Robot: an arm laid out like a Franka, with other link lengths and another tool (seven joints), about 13 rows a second.
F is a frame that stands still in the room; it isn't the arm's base.
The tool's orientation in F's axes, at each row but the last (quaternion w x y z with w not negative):
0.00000, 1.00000, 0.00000, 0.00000
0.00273, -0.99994, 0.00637, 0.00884
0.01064, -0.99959, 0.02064, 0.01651
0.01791, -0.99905, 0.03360, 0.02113
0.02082, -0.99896, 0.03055, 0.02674
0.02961, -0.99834, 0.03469, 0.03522
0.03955, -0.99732, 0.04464, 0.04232
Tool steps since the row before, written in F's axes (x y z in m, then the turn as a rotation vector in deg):
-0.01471, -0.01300, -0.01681, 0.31, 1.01, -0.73
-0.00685, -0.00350, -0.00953, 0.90, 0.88, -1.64
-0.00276, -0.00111, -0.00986, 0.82, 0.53, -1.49
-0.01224, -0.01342, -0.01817, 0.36, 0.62, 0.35
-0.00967, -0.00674, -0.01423, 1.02, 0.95, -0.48
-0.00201, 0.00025, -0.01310, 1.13, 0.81, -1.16
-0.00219, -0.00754, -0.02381, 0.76, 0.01, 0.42
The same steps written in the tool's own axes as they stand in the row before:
-0.01471, 0.01300, 0.01681, 0.31, -1.01, 0.73
-0.00664, 0.00364, 0.00963, 0.92, -0.88, 1.63
-0.00238, 0.00143, 0.00992, 0.85, -0.53, 1.47
-0.01052, 0.01484, 0.01814, 0.30, -0.65, -0.34
-0.00846, 0.00789, 0.01441, 0.99, -0.99, 0.47
-0.00107, 0.00064, 0.01320, 1.15, -0.82, 1.13
0.00057, 0.00948, 0.02320, 0.72, -0.11, -0.48

